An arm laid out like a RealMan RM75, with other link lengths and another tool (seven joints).
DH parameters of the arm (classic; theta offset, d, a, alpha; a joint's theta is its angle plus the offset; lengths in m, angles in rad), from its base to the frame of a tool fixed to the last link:
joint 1: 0 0.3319 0 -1.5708
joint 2: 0 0 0 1.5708
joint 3: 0 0.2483 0 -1.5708
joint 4: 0 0 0 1.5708
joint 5: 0 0.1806 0 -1.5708
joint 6: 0 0 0 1.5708
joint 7: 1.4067 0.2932 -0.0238 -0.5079
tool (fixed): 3.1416 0.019 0 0
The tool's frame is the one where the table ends.
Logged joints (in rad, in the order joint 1, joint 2, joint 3, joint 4, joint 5, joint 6, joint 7), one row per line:
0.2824 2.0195 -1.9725 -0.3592 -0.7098 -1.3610 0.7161
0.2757 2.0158 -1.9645 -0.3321 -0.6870 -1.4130 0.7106
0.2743 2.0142 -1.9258 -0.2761 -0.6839 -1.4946 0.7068
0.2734 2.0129 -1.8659 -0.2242 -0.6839 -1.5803 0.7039
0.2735 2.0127 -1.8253 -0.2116 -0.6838 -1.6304 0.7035
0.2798 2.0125 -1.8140 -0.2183 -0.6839 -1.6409 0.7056
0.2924 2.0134 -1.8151 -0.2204 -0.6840 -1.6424 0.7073
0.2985 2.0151 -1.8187 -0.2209 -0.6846 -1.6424 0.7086
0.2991 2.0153 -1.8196 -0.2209 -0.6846 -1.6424 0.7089
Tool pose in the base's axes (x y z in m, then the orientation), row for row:
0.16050 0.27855 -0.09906 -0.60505 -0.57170 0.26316 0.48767
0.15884 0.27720 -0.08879 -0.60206 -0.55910 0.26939 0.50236
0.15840 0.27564 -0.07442 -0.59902 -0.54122 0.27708 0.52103
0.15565 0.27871 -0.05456 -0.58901 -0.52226 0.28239 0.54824
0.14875 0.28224 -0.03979 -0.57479 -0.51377 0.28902 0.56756
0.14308 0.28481 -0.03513 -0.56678 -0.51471 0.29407 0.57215
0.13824 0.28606 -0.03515 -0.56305 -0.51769 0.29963 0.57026
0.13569 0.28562 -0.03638 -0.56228 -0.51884 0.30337 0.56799
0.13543 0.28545 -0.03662 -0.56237 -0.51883 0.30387 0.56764
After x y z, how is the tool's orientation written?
As a quaternion, x y z w.
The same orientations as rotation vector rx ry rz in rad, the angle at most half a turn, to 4 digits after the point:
-1.4712 -1.3901 0.6399
-1.4545 -1.3507 0.6508
-1.4355 -1.2970 0.6640
-1.3952 -1.2371 0.6689
-1.3505 -1.2072 0.6791
-1.3292 -1.2071 0.6896
-1.3215 -1.2150 0.7032
-1.3209 -1.2189 0.7127
-1.3213 -1.2190 0.7140

